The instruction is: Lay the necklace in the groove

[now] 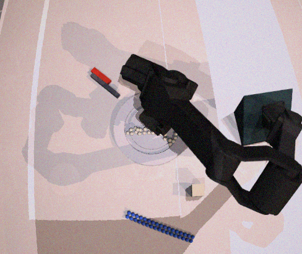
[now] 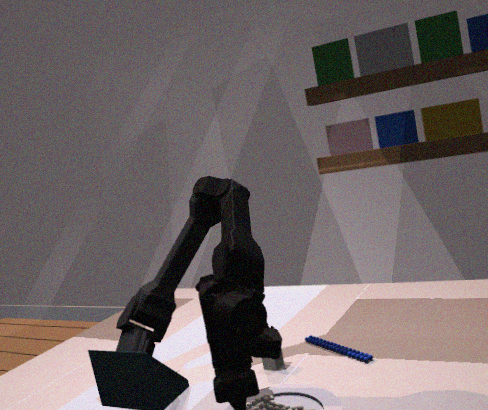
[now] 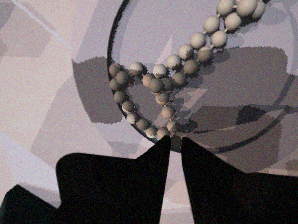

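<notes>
The round bead board lies 60 mm ahead of my gripper tip, 10 mm to the left of it and 10 mm below it. The rest, counted from my gripper tip: small beige cube 200 mm to the left, 20 mm behind; then grey block 160 mm ahead, 150 mm to the right, 20 mm below.
</notes>
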